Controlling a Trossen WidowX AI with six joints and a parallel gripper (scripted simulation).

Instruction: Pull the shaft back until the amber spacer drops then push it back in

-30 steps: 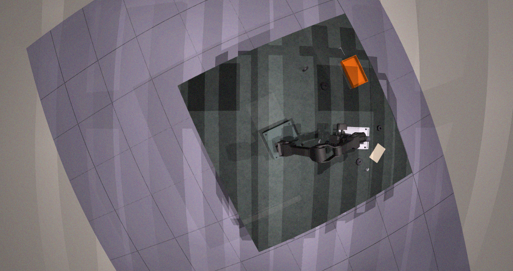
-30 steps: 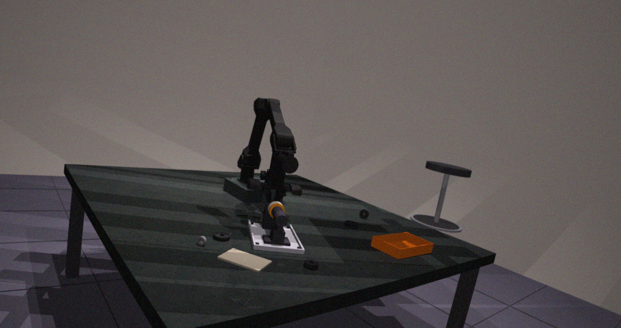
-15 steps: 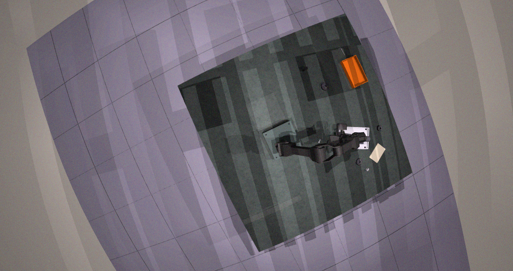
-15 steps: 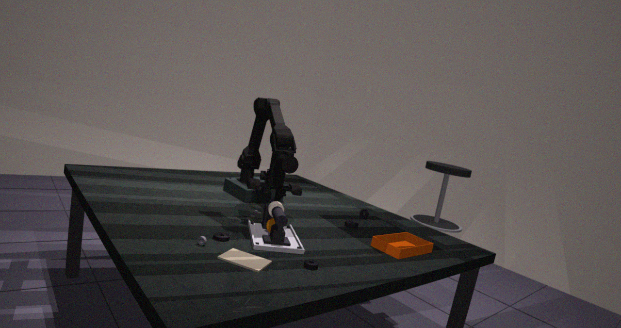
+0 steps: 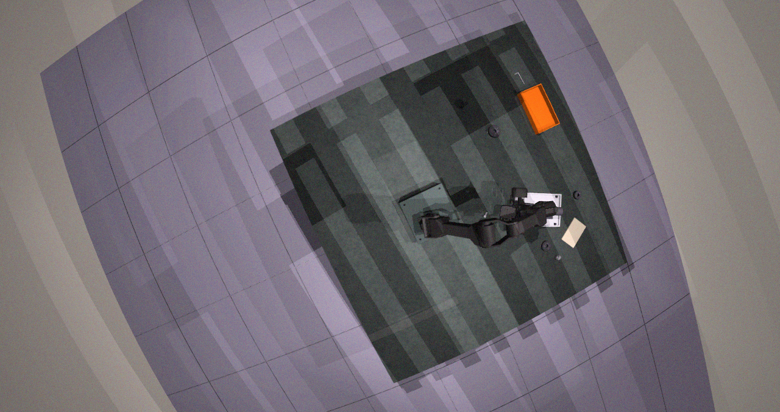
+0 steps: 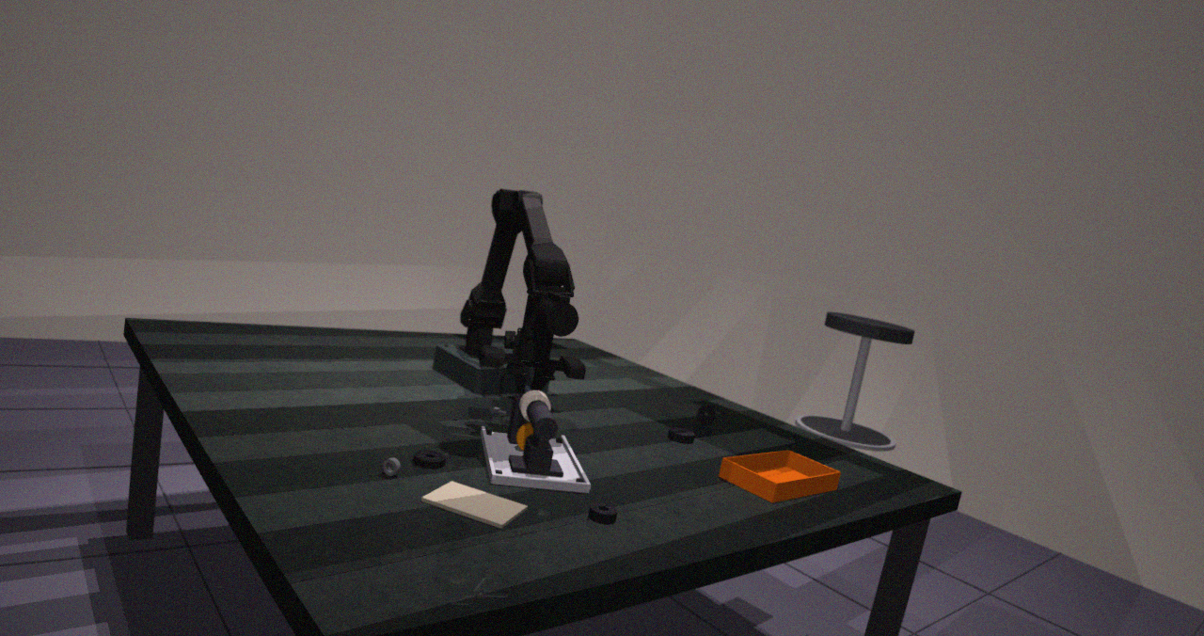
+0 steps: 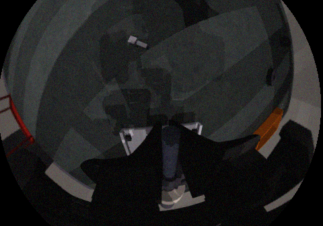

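Now: gripper tip 90 mm short of the cream spacer, 30 mm to the left of it and 30 mm below it. Also, from my gripper tip: orange tray 300 mm ahead, 370 mm to the left, 40 mm below; cream card 280 mm ahead, 230 mm to the right, 40 mm below; amber spacer 110 mm ahead, 40 mm to the right, 10 mm below.
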